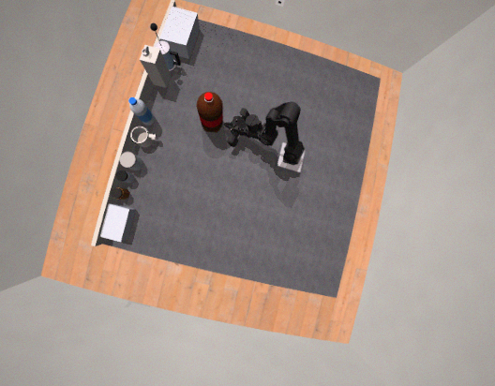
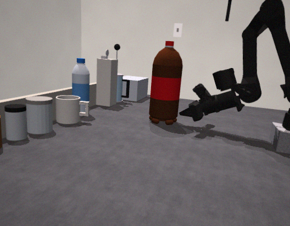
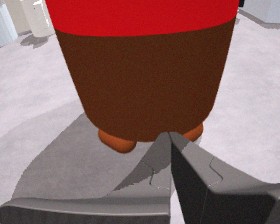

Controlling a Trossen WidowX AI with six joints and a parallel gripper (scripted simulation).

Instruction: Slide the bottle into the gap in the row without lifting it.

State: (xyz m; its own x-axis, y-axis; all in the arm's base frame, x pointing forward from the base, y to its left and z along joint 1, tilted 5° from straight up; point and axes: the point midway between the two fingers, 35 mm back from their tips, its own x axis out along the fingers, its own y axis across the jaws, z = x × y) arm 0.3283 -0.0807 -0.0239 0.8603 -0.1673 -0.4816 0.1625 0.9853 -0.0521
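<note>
The brown cola bottle is 100 mm ahead of my hand and 100 mm above it. From my hand the other things lie so: white microwave-like box (420 mm to the right, 370 mm ahead); then blue-capped water bottle (410 mm ahead, 60 mm to the left, 50 mm above); then blue pitcher (390 mm ahead, 260 mm to the right, 80 mm above).
</note>
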